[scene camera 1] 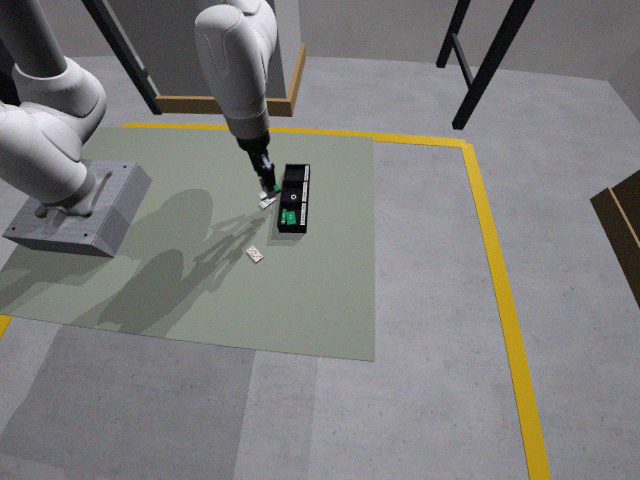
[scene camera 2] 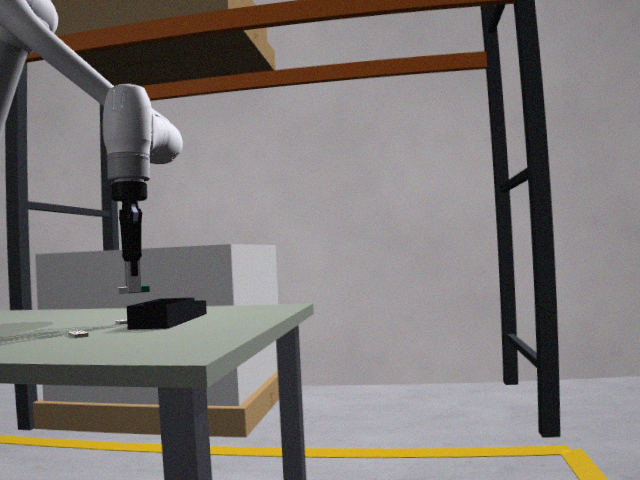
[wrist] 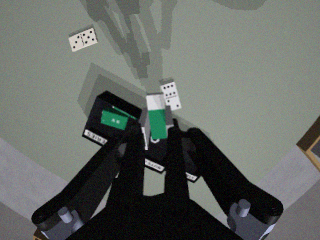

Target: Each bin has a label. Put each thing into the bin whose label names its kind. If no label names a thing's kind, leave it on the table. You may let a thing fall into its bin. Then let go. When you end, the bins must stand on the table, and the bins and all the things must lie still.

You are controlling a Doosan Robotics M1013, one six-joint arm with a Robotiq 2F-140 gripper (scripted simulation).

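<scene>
I can see my gripper (scene camera 2: 133, 291), and the wrist view shows me the gripper (wrist: 157, 115) too. There is a black bin (scene camera 2: 155, 314) as well. Scene camera 1 also gives me the bin (scene camera 1: 291, 185), and so does the wrist view, with the bin (wrist: 95, 131).
</scene>
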